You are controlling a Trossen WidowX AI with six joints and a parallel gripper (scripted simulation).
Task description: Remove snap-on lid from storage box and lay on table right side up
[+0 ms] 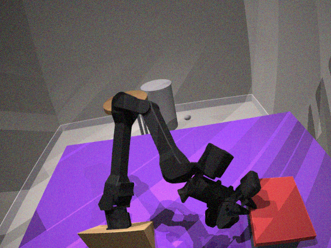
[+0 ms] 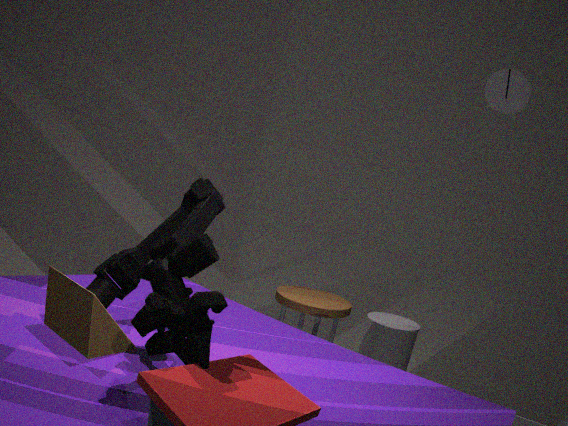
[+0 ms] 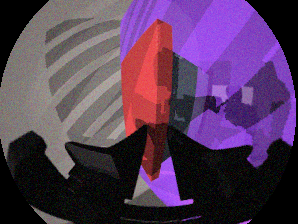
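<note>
Now: gripper tip 80 mm short of the red lid, 10 mm to the left of it and 10 mm above it. Also, from my gripper tip: storage box (70 mm ahead, 10 mm to the right, 60 mm below).
</note>
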